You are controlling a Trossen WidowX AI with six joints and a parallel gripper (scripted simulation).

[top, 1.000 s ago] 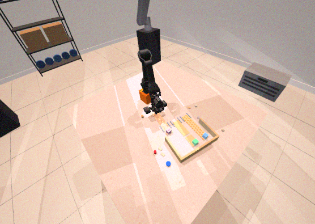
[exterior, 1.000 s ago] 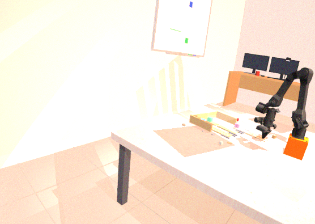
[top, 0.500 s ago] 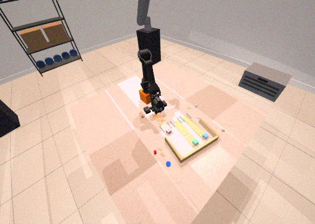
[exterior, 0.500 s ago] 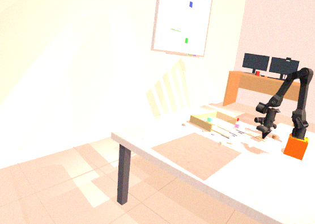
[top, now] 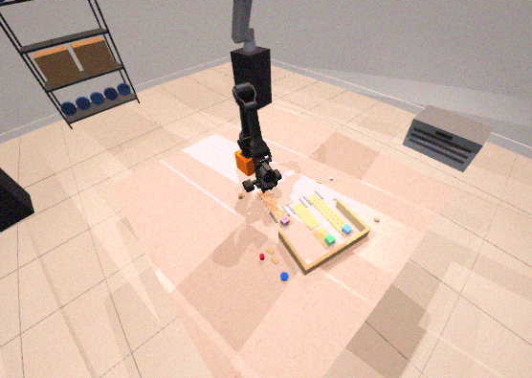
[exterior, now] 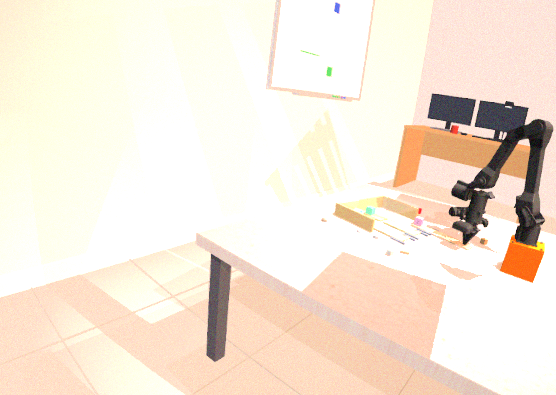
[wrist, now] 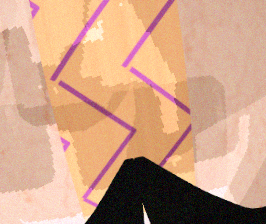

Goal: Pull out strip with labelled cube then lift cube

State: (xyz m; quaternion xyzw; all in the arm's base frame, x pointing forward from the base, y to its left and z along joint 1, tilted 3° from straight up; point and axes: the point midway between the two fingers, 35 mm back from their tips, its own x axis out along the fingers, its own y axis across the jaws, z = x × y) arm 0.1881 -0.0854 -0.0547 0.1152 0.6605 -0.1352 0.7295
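The strip is 90 mm ahead of my gripper tip and 30 mm to the right of it. The rest, counted from my gripper tip: red piece 230 mm ahead, 260 mm to the right, 10 mm above; blue disc 340 mm ahead, 260 mm to the right.
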